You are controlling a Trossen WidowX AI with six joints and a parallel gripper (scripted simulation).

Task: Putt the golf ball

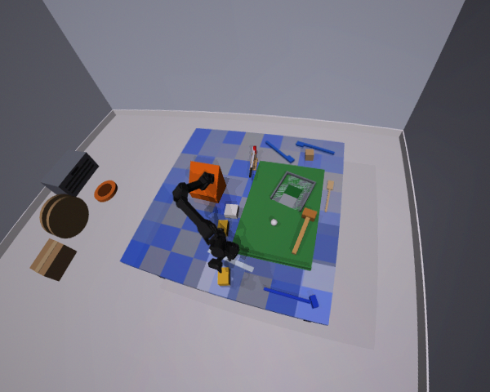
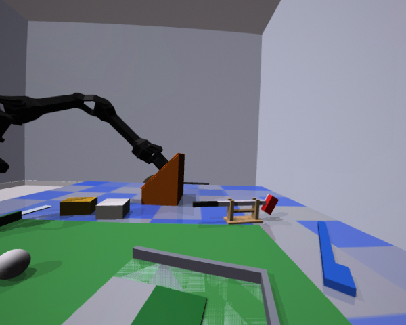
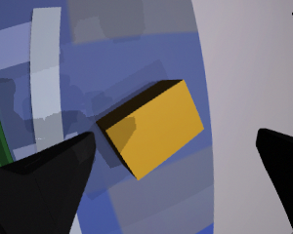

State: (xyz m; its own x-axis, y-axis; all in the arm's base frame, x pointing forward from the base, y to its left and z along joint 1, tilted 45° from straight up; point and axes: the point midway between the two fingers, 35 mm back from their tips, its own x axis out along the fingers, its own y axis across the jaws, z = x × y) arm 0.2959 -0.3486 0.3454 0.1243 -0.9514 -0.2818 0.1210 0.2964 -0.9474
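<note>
Right now the white block is 38 cm to the left of my gripper tip, 12 cm behind it and 10 cm below it. The rest, counted from my gripper tip: red putter: 80 cm to the left, 11 cm behind, 7 cm below; green mat: 49 cm to the left, 18 cm ahead, 12 cm below; white golf ball: 36 cm to the left, 16 cm ahead, 10 cm below.
</note>
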